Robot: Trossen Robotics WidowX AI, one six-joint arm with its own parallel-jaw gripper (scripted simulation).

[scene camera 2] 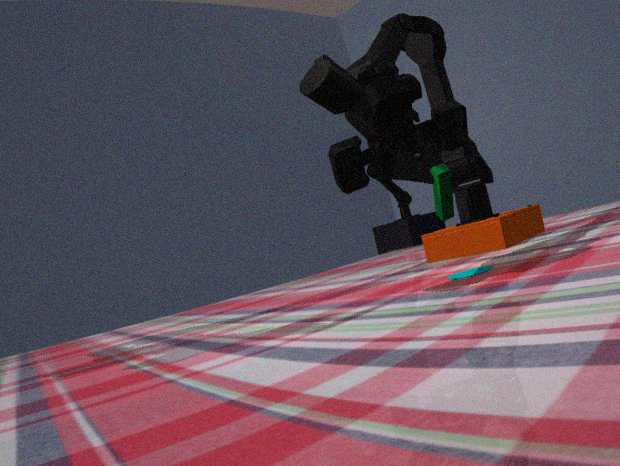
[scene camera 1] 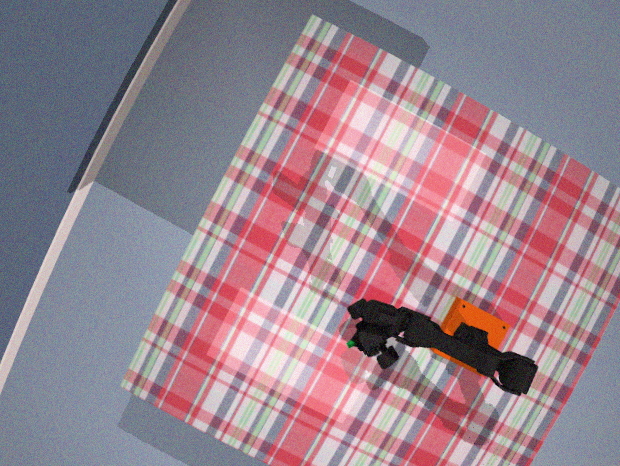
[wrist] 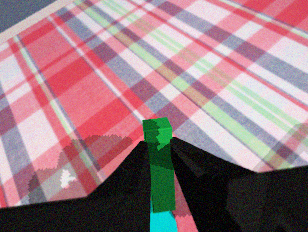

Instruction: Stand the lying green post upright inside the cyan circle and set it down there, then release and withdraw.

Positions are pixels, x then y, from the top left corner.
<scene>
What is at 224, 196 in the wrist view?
My gripper.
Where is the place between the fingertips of my gripper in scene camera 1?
At 352, 342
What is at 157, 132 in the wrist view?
A green post.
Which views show my gripper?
Scene camera 2, scene camera 1 and the wrist view: all of them.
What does my gripper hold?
A green post.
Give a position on a green post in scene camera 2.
443, 194
</scene>
